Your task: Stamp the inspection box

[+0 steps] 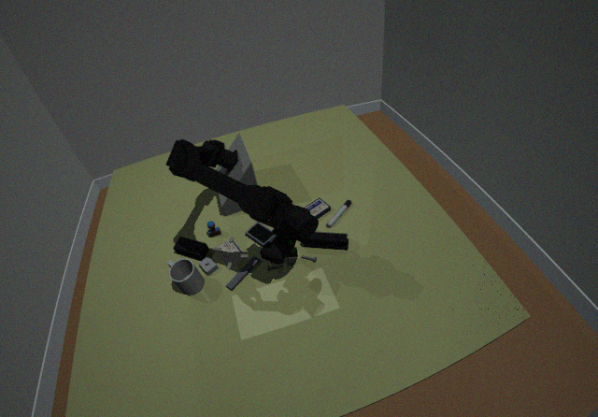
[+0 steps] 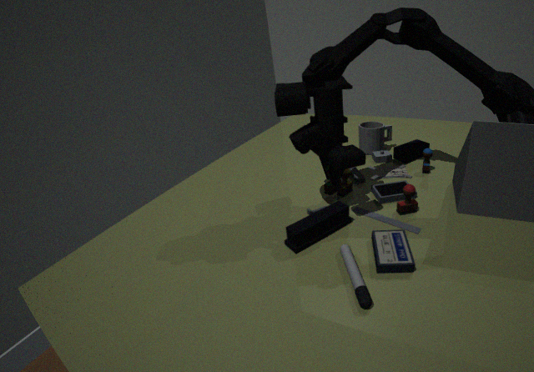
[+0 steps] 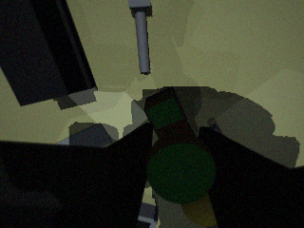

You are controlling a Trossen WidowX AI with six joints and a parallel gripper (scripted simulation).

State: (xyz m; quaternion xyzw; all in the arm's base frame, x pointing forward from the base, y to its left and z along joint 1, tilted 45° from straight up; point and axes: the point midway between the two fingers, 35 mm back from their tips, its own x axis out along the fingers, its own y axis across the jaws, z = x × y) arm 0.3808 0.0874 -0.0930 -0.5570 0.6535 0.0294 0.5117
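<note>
Now: the yellow-knobbed stamp 50 mm to the right of my gripper tip, 30 mm below it and 10 mm behind it. From my gripper tip the other things lie so: ruler 130 mm behind, 50 mm below, 20 mm to the left; then green-knobbed stamp right at my gripper tip; then black bar 120 mm to the left, 40 mm below, 30 mm behind.
</note>
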